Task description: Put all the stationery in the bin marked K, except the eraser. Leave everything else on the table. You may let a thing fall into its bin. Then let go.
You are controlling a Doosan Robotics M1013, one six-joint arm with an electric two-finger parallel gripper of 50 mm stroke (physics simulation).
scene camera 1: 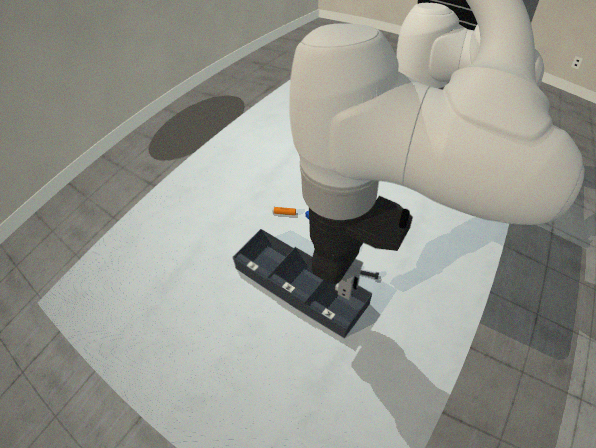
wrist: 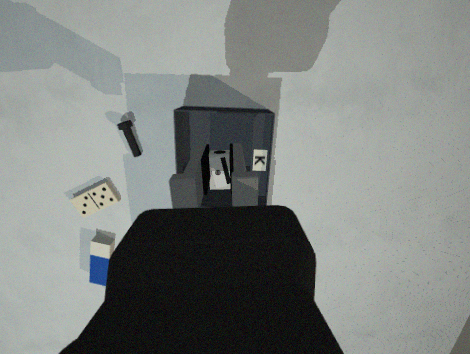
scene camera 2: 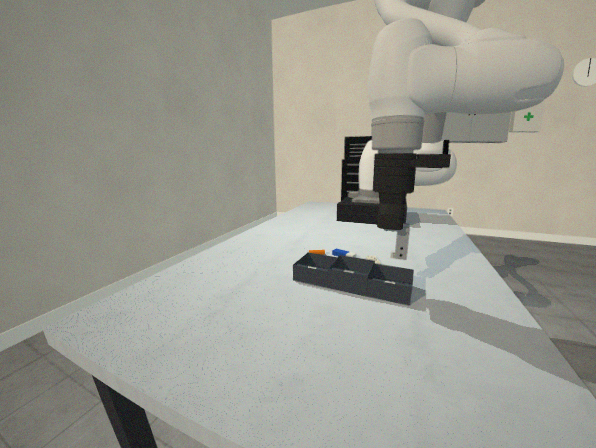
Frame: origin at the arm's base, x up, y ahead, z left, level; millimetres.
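Seen in the pictures: gripper, fingertip midpoint: [scene camera 1: 347, 290] [wrist: 220, 159] [scene camera 2: 400, 256]; arm's base, link origin: [scene camera 2: 375, 200].
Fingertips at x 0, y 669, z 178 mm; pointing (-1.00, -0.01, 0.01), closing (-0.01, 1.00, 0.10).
Note:
Offsets run from my fingertips to a thing's top centre. "spot": to the spot under its first point.
My gripper [scene camera 1: 345, 290] [scene camera 2: 401, 255] [wrist: 220, 159] is shut on a small silver pencil sharpener, which shows in the wrist view [wrist: 219, 183] with its dark blade and screw. It is held above the K bin {spot: dy +42, dx -42, dz +20 mm} [scene camera 1: 341, 326] [scene camera 2: 390, 292] [wrist: 182, 130], the end compartment of a dark three-part tray. No object is visible inside the part of the K bin that shows. The blue and white eraser {dy -143, dx -67, dz -161 mm} [scene camera 1: 308, 215] [scene camera 2: 340, 253] [wrist: 99, 270] lies on the table behind the tray, partly hidden in two views. An orange stick-like object {dy -118, dx -66, dz -238 mm} [scene camera 1: 284, 211] [scene camera 2: 316, 252] lies beyond it.
A black bolt {dy -93, dx -67, dz -7 mm} [scene camera 1: 370, 274] [wrist: 131, 137] and a cream domino {dy -140, dx -73, dz -78 mm} [scene camera 2: 372, 259] [wrist: 96, 197] lie on the table behind the tray, near the K end. The tray's other two compartments adjoin the K bin; their labels are too blurred to read.

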